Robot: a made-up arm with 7 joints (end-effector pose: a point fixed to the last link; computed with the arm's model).
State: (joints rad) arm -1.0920 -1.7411 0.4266 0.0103 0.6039 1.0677 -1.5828
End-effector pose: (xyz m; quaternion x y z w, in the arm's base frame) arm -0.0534 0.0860 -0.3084 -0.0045 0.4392 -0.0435 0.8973
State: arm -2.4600 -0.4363 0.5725 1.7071 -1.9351 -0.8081 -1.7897
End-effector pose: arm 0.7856 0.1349 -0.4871 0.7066 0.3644 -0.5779 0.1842
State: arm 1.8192 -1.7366 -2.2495 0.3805 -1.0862 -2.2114 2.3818
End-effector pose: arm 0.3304 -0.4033 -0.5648 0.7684 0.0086 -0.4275 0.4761
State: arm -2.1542 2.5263 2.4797 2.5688 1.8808 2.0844 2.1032
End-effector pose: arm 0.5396 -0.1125 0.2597 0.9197 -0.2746 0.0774 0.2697
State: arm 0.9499 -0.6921 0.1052 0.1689 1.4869 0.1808 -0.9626
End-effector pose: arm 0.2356 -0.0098 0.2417 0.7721 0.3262 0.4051 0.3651
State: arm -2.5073 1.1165 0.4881 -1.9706 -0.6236 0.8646 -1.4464
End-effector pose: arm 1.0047 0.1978 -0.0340 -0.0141 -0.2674 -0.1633 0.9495
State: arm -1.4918 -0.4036 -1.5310 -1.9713 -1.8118 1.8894 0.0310
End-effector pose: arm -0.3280 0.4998 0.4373 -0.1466 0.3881 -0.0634 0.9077
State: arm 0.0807 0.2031 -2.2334 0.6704 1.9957 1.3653 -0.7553
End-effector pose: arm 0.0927 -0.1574 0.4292 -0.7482 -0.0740 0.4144 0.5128
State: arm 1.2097 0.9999 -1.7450 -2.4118 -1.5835 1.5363 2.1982
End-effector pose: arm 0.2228 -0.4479 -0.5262 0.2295 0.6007 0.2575 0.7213
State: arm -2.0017 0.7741 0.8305 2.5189 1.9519 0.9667 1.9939
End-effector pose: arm 0.2516 -0.3387 -0.0198 -0.5235 0.5701 -0.4450 0.4504
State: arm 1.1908 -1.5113 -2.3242 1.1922 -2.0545 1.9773 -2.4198
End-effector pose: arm 0.4697 -0.8958 0.4682 -0.3269 -0.1885 -0.5874 0.7159
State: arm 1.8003 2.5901 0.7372 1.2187 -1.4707 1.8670 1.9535
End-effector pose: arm -0.0716 0.0950 -0.3161 0.6986 -0.0742 -0.5859 0.4039
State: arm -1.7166 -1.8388 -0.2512 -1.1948 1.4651 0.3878 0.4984
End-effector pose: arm -0.4556 0.0677 0.1341 -0.0204 0.0327 0.9961 0.0797
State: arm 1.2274 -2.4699 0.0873 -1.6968 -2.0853 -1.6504 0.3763
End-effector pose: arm -0.6261 0.2968 0.3915 0.6204 0.2387 -0.2816 0.6920
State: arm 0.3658 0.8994 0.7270 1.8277 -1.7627 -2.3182 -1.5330
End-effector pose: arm -0.3446 0.3039 0.6250 -0.3042 0.9306 0.1994 0.0413
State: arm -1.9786 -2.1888 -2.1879 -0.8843 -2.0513 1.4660 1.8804
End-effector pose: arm -0.8190 0.4993 -0.5202 -0.1164 -0.3761 -0.9014 0.1803
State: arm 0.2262 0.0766 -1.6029 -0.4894 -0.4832 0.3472 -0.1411
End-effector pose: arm 0.6927 -0.2614 0.5642 -0.2570 -0.7637 -0.3096 0.5049
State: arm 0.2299 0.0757 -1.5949 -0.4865 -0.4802 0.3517 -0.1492
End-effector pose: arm 0.6968 -0.2608 0.5579 -0.2599 -0.7591 -0.3086 0.5108
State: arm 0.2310 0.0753 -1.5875 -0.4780 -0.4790 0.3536 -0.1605
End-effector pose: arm 0.7014 -0.2542 0.5539 -0.2617 -0.7568 -0.3034 0.5165
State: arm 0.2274 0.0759 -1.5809 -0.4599 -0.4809 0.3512 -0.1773
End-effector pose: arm 0.7071 -0.2373 0.5536 -0.2616 -0.7582 -0.2911 0.5215
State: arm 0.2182 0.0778 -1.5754 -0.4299 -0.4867 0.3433 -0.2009
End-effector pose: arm 0.7131 -0.2072 0.5576 -0.2590 -0.7642 -0.2700 0.5254
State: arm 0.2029 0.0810 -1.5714 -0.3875 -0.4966 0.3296 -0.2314
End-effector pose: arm 0.7182 -0.1630 0.5654 -0.2540 -0.7746 -0.2396 0.5273
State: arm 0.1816 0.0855 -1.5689 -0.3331 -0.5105 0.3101 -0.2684
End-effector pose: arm 0.7202 -0.1046 0.5755 -0.2465 -0.7889 -0.2000 0.5262
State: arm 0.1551 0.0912 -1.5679 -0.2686 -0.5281 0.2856 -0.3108
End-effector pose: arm 0.7168 -0.0339 0.5856 -0.2368 -0.8056 -0.1526 0.5212
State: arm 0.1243 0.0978 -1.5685 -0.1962 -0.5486 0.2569 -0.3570
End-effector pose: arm 0.7057 0.0462 0.5935 -0.2251 -0.8234 -0.0992 0.5113
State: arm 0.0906 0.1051 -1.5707 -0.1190 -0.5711 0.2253 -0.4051
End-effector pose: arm 0.6857 0.1313 0.5972 -0.2118 -0.8407 -0.0423 0.4965
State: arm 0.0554 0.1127 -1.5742 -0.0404 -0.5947 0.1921 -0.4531
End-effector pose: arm 0.6570 0.2165 0.5952 -0.1974 -0.8563 0.0152 0.4770
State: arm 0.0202 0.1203 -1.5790 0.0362 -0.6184 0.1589 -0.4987
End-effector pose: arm 0.6212 0.2967 0.5879 -0.1822 -0.8695 0.0703 0.4538
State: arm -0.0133 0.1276 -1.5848 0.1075 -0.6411 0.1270 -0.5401
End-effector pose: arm 0.5813 0.3679 0.5761 -0.1669 -0.8797 0.1205 0.4286
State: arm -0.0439 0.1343 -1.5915 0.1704 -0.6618 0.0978 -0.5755
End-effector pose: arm 0.5408 0.4274 0.5619 -0.1522 -0.8873 0.1639 0.4033
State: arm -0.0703 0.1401 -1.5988 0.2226 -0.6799 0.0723 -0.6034
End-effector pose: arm 0.5034 0.4741 0.5477 -0.1387 -0.8927 0.1991 0.3796
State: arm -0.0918 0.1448 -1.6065 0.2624 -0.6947 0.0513 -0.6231
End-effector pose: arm 0.4720 0.5081 0.5355 -0.1273 -0.8965 0.2258 0.3593
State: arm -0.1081 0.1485 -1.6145 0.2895 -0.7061 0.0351 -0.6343
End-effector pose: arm 0.4482 0.5310 0.5268 -0.1181 -0.8993 0.2442 0.3431
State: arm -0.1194 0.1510 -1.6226 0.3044 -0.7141 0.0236 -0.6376
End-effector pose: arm 0.4326 0.5441 0.5223 -0.1115 -0.9015 0.2551 0.3314
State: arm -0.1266 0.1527 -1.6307 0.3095 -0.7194 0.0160 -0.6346
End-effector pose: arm 0.4240 0.5502 0.5215 -0.1069 -0.9035 0.2601 0.3234
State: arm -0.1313 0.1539 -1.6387 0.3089 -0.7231 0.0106 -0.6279
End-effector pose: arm 0.4194 0.5521 0.5231 -0.1035 -0.9054 0.2617 0.3177
